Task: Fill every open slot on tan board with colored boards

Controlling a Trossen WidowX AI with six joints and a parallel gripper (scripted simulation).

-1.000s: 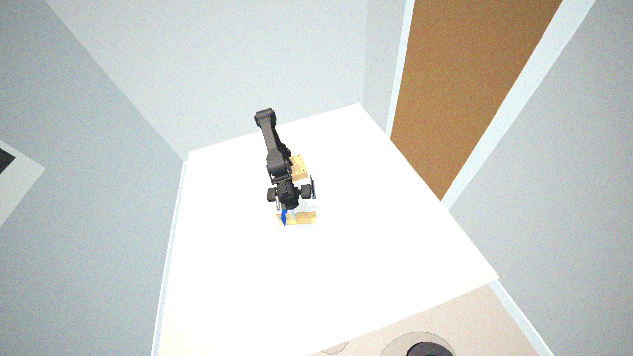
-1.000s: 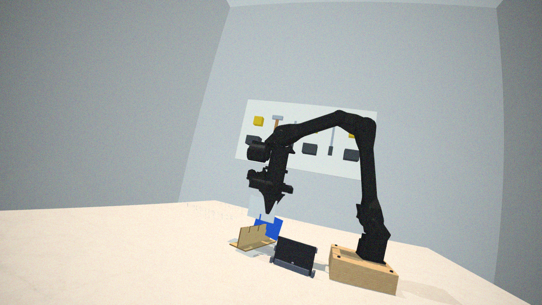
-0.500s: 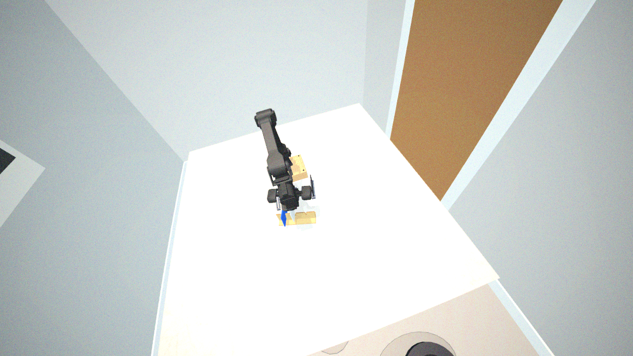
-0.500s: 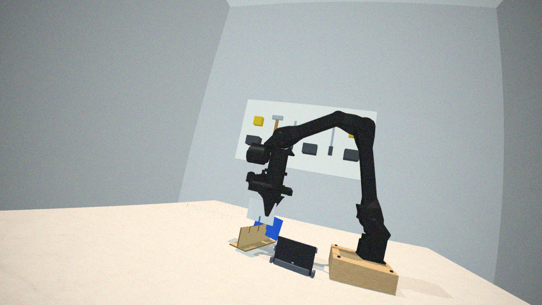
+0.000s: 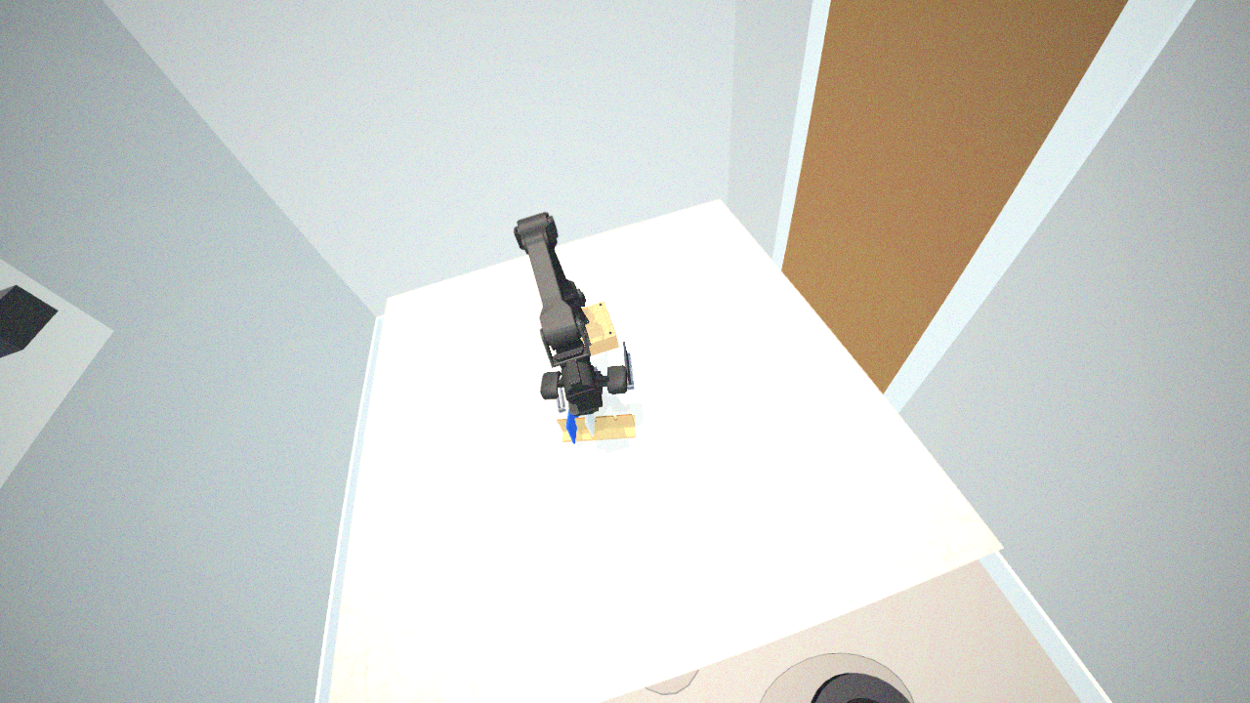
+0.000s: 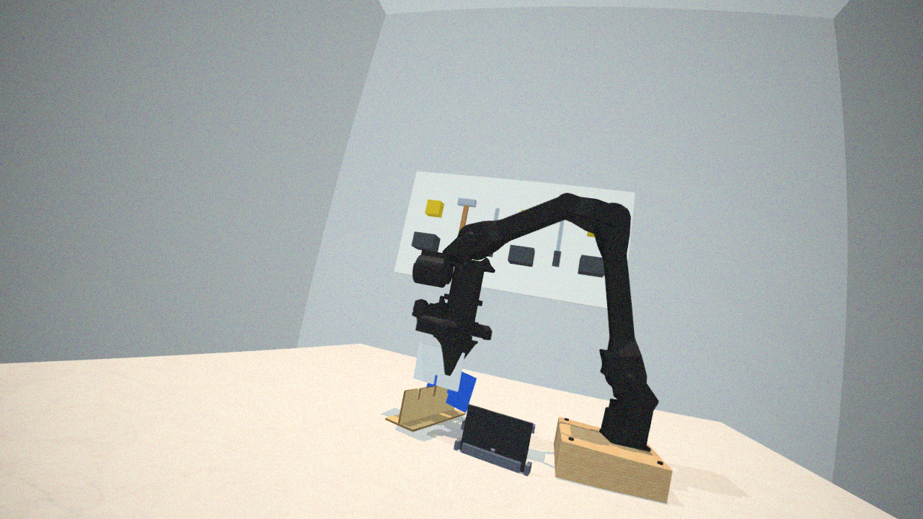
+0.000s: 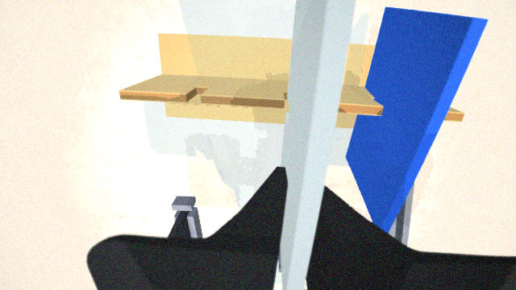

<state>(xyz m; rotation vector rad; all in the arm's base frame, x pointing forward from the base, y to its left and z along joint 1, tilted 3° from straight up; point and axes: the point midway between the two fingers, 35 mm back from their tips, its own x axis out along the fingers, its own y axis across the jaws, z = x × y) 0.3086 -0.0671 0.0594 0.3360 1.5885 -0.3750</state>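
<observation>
My gripper tip is 20 mm short of the tan board, 10 mm to the left of it and 60 mm above it. Round my gripper tip: blue board 60 mm to the right, 40 mm below; then black board 90 mm behind, 130 mm to the left, 60 mm below.
</observation>
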